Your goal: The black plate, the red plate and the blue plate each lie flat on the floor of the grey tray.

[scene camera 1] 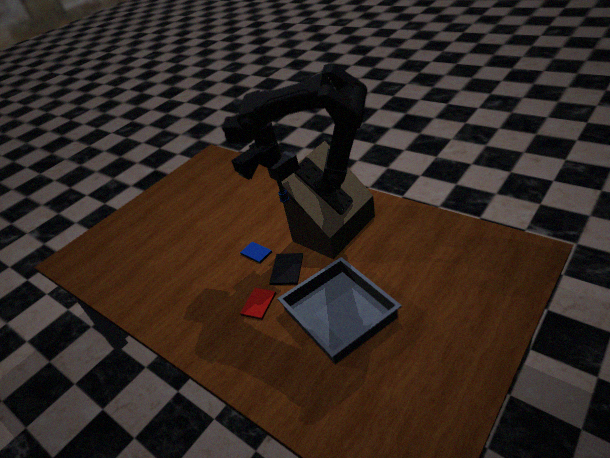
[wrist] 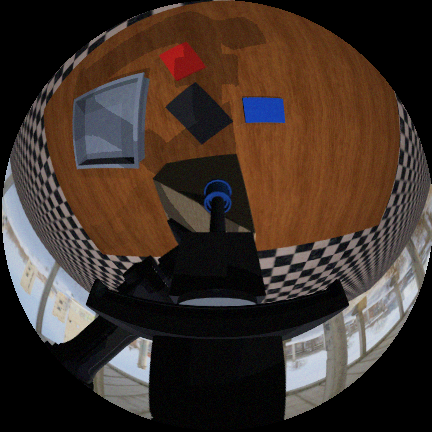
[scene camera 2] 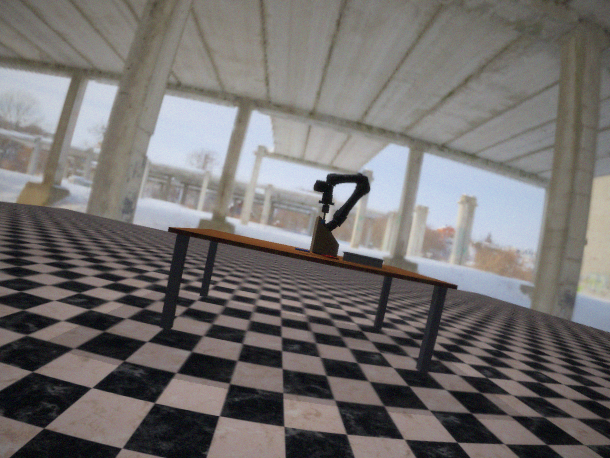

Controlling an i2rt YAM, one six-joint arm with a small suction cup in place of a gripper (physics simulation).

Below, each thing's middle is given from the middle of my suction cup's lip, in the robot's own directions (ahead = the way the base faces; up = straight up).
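My suction cup is 9 cm short of the black plate (scene camera 1: 286, 270), 3 cm to the right of it and 20 cm above it. Counting from my suction cup, the red plate (scene camera 1: 259, 301) is 3 cm to the left, 24 cm ahead and 20 cm below, and the blue plate (wrist: 256, 109) is 8 cm ahead, 11 cm to the right and 20 cm below. Then there's the grey tray (scene camera 1: 339, 308), which is 16 cm ahead of my suction cup, 26 cm to the left of it and 18 cm below it. Going by their middles, that tray is the farthest from my suction cup of the things named here.
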